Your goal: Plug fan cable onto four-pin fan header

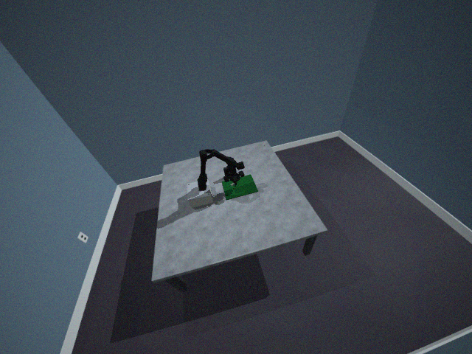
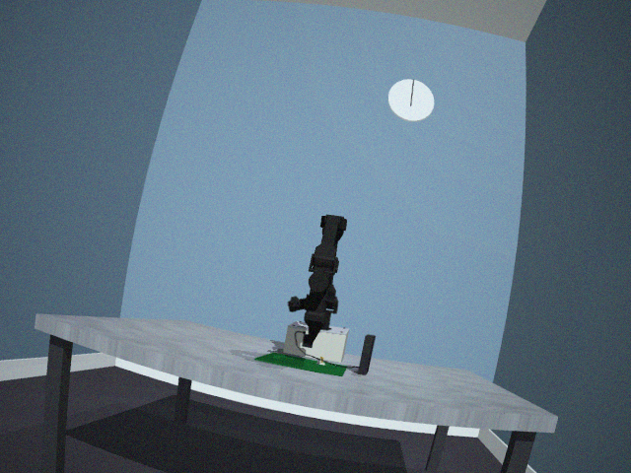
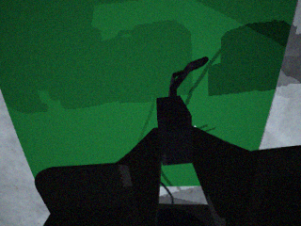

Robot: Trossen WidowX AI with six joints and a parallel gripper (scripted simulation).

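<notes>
The black fan plug lies 1 cm to the right of my gripper tip and 1 cm above it. The rest, counted from my gripper tip: board 3 cm ahead, 8 cm below; then square black fan 4 cm behind, 16 cm to the left.
</notes>
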